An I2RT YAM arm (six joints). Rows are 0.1 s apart.
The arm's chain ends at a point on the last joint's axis. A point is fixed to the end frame.
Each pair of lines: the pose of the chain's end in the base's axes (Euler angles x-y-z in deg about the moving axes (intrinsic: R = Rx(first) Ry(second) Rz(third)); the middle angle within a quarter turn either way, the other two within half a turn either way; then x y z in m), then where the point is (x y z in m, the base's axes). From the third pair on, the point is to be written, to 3 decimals.
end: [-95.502, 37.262, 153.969, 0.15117, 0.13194, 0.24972]
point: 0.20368 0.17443 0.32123
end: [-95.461, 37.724, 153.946, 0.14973, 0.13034, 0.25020]
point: 0.20250 0.17238 0.32179
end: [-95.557, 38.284, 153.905, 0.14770, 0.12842, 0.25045]
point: 0.201 0.170 0.322
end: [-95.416, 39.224, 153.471, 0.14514, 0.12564, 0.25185]
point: 0.198 0.167 0.324
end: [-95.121, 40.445, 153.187, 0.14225, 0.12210, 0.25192]
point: 0.196 0.162 0.324
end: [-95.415, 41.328, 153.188, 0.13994, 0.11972, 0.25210]
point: 0.194 0.159 0.324
